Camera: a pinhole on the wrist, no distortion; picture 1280 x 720 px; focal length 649.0 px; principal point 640.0 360.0 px. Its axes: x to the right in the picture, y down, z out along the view. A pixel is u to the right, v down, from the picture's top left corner.
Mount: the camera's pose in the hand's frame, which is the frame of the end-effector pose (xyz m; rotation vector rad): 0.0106 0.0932 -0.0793 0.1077 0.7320 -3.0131
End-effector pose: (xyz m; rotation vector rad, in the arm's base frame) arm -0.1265 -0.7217 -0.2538 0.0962 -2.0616 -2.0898
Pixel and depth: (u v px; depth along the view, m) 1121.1 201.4 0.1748
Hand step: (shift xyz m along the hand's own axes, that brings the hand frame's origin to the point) -0.1311 0.0480 0.0852
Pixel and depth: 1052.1 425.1 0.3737
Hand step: -0.2457 -0.1169 0.2166
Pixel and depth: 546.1 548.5 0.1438
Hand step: 0.0252 -0.0095 0.0307
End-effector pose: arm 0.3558 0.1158 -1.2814 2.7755 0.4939 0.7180
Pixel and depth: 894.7 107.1 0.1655
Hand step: -0.0673 0.0730 0.0919
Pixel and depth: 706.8 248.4 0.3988
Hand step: -0.0572 -0.0300 0.3023
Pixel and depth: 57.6 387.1 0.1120
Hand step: 0.1045 0.0397 0.0255
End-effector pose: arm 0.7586 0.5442 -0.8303 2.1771 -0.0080 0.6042
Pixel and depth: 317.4 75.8 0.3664
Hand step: 0.1621 0.0712 0.3327
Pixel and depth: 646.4 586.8 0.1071
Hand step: 0.0053 0.0107 -0.0016
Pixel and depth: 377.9 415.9 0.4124
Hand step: 0.1545 -0.1242 0.2827
